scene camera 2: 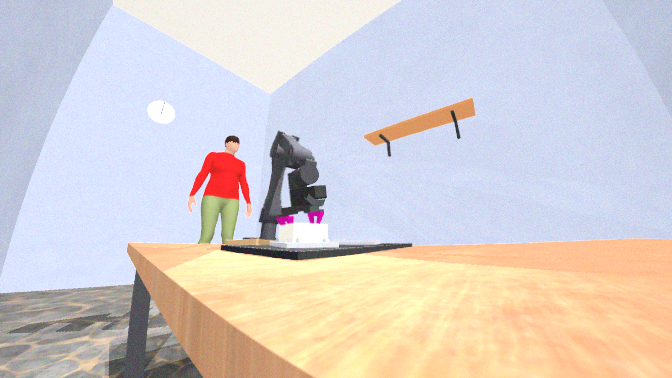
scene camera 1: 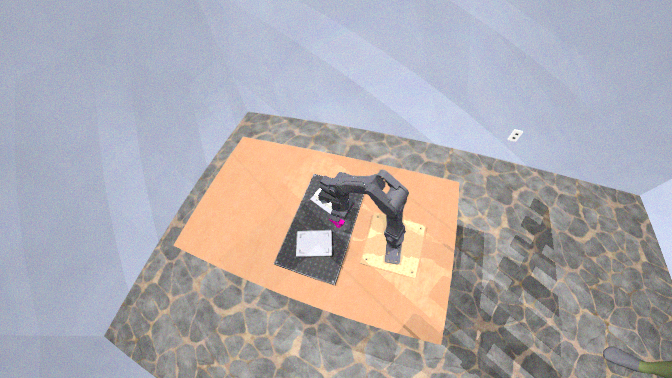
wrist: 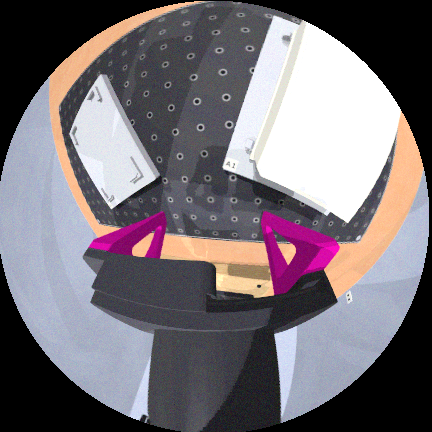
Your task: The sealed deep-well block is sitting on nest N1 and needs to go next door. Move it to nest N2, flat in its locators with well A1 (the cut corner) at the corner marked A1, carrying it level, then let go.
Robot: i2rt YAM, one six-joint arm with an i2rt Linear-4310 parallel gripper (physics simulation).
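Frame: origin at the arm's base, x ahead, y left, z up, level; metres.
Seen in the pictures: gripper, fingertip midpoint: (scene camera 1: 342, 219) (wrist: 213, 216); arm's base at its link origin: (scene camera 2: 267, 242) (scene camera 1: 394, 241).
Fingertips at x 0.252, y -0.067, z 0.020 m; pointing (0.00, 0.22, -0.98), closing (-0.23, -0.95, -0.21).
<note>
Pixels of each thing's top centre, then the offset from my fingertips to it. Level surfaces: height alone.
- sealed white block at its top centre: (wrist: 357, 113) (scene camera 2: 301, 224) 0.029 m up, 0.083 m ahead, 0.107 m right
- nest N1 at its top centre: (wrist: 329, 112) (scene camera 2: 301, 237) (scene camera 1: 329, 198) 0.003 m down, 0.083 m ahead, 0.107 m right
- Nest N2 at its top centre: (wrist: 94, 149) (scene camera 2: 354, 239) (scene camera 1: 313, 242) 0.007 m down, 0.111 m ahead, 0.132 m left
- black perforated board at its top centre: (wrist: 172, 119) (scene camera 2: 332, 245) (scene camera 1: 322, 222) 0.024 m down, 0.095 m ahead, 0.021 m left
- wooden table at its surface level: 0.038 m down
The sealed white block (scene camera 2: 303, 233) (wrist: 330, 120) sits on nest N1 (scene camera 2: 331, 244) (wrist: 260, 95), a light grey plate. The block's cut corner is near that nest's A1 label in the wrist view. Nest N2 (scene camera 1: 314, 243) (scene camera 2: 367, 242) (wrist: 112, 145) is a light grey plate with corner locators and holds no block. My gripper (scene camera 1: 338, 223) (scene camera 2: 301, 222) (wrist: 213, 216) is open, with nothing between its magenta fingers. It is low beside the block, not around it; in scene camera 2 the fingertips are partly hidden behind the block. The arm covers much of nest N1 in scene camera 1.
Both nests stand on a black perforated board (scene camera 1: 305, 267) (scene camera 2: 297, 254) (wrist: 197, 117) on the wooden table (scene camera 1: 225, 200). The arm's base stands on a pale mounting plate (scene camera 1: 415, 250) beside the board. A person (scene camera 2: 225, 175) stands behind the table in scene camera 2.
</note>
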